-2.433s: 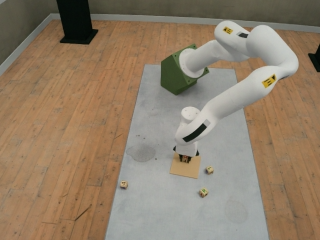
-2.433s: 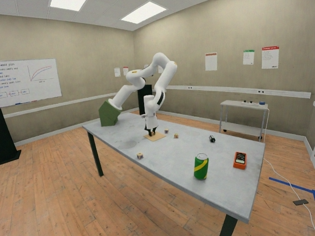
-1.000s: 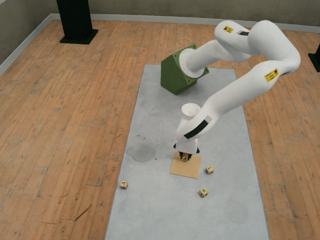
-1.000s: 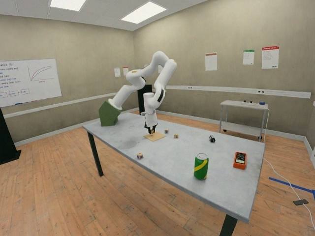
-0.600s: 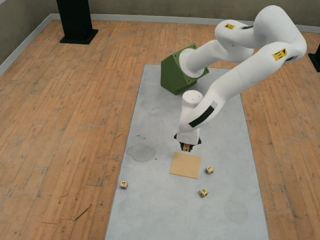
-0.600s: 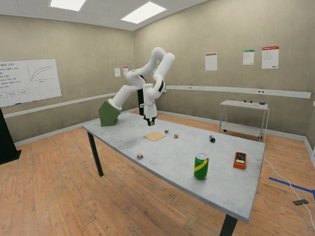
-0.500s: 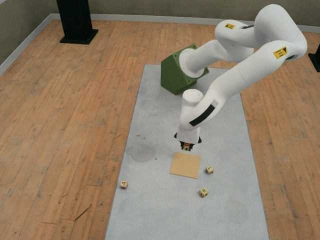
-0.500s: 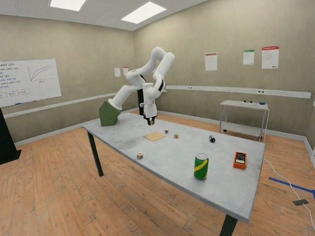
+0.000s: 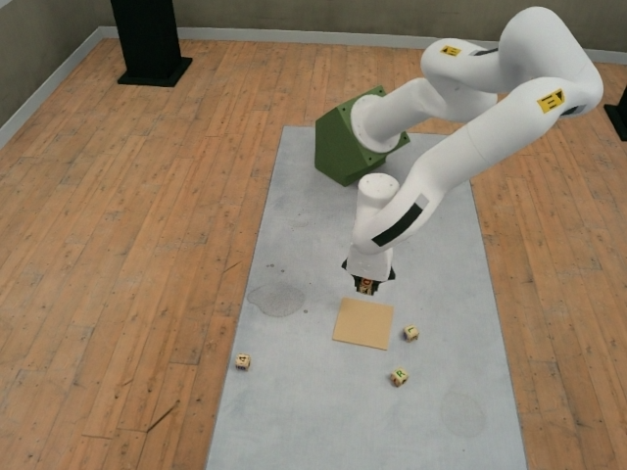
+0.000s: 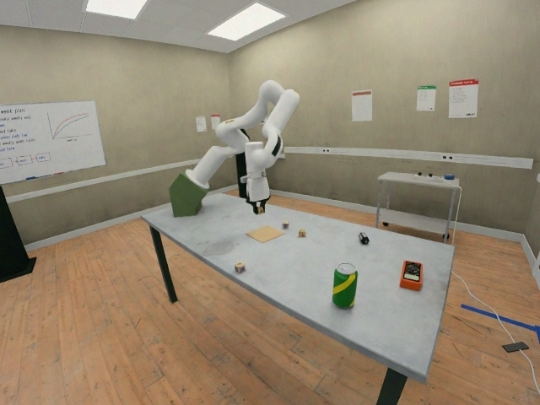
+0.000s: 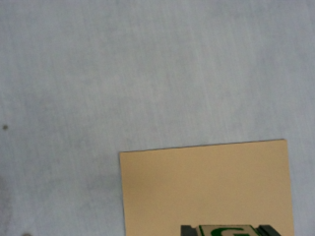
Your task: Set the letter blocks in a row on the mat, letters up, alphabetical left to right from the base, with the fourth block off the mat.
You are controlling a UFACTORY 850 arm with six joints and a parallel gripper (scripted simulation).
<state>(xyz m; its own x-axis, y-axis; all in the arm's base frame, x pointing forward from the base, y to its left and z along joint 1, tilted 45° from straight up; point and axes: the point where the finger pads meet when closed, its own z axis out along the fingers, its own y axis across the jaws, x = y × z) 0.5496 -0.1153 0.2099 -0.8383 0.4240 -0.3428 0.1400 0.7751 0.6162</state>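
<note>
Right now the tan square mat is 120 mm below my hand and 30 mm ahead of it. From my hand the other things lie so: block marked 4 (270 mm to the right, 200 mm ahead, 110 mm below); then green can (560 mm ahead, 180 mm to the right, 60 mm below); then small black object (440 mm ahead, 210 mm to the left, 110 mm below).
</note>
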